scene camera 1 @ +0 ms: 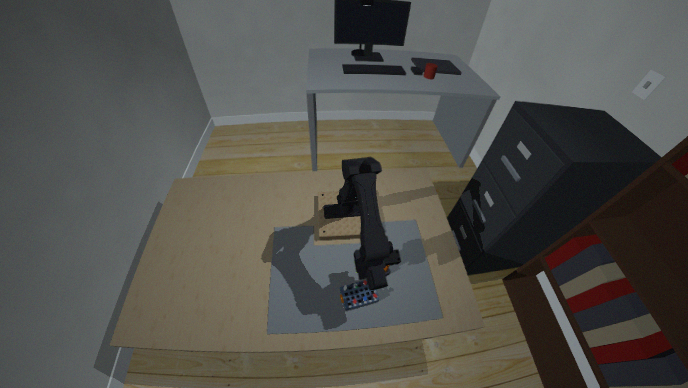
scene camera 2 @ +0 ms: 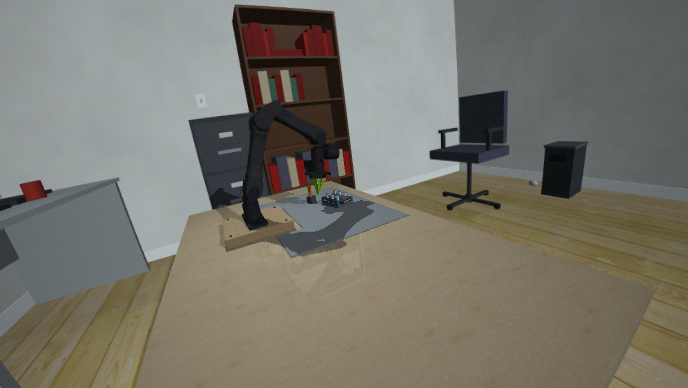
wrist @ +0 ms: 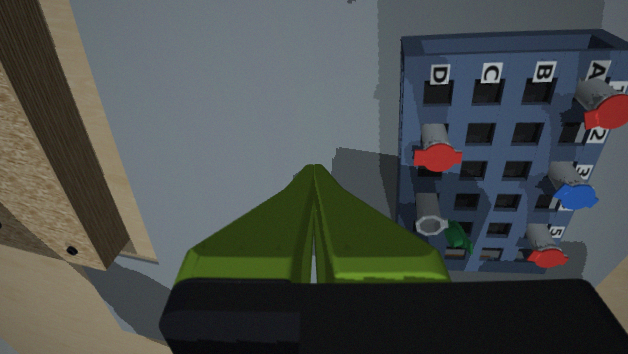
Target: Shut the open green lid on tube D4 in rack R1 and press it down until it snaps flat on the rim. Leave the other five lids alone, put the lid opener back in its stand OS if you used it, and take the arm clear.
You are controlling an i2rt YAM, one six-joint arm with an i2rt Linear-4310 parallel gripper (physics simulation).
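Seen in the pictures: gripper, fingertip midpoint: [scene camera 1: 361,269] [scene camera 2: 318,194] [wrist: 314,178]; arm's base, link origin: [scene camera 1: 346,210] [scene camera 2: 254,220].
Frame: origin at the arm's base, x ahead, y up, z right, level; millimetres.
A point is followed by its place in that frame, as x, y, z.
Rack R1 [scene camera 1: 362,307] [scene camera 2: 337,201] @[345, -2, 63] [wrist: 462,95] @[350, -2, -47] is a blue rack on the grey mat. Tube D4 [wrist: 428,206] @[348, 7, 5] stands in its D column with an open, uncovered rim. Its green lid [wrist: 457,236] @[359, 26, 4] hangs open beside the rim, toward column C. My gripper [scene camera 2: 318,193] @[296, 28, -20] [wrist: 314,178] @[296, 28, -20] has green fingers, shut with nothing between them. In the wrist view the tips appear left of the rack, above the mat; the arm hides them in scene camera 1. The orange lid opener [scene camera 1: 386,268] @[300, 21, -118] [scene camera 2: 309,190] @[292, 30, -114] stands upright in its dark stand [scene camera 2: 311,199] @[289, -12, -100].
Shut lids near D4 are red on column D [wrist: 438,157] @[343, 16, -28], and red [wrist: 607,112] @[395, 16, -55], blue [wrist: 577,196] @[403, 16, -18] and red [wrist: 548,258] @[409, 16, 20] on column A. The grey mat [scene camera 1: 300,320] @[448, -32, 221] [scene camera 2: 370,217] @[375, -32, 258] lies under the rack. The wooden arm base [scene camera 2: 260,239] @[-9, -35, 125] [wrist: 65,125] @[126, -22, 4] stands at the mat's edge.
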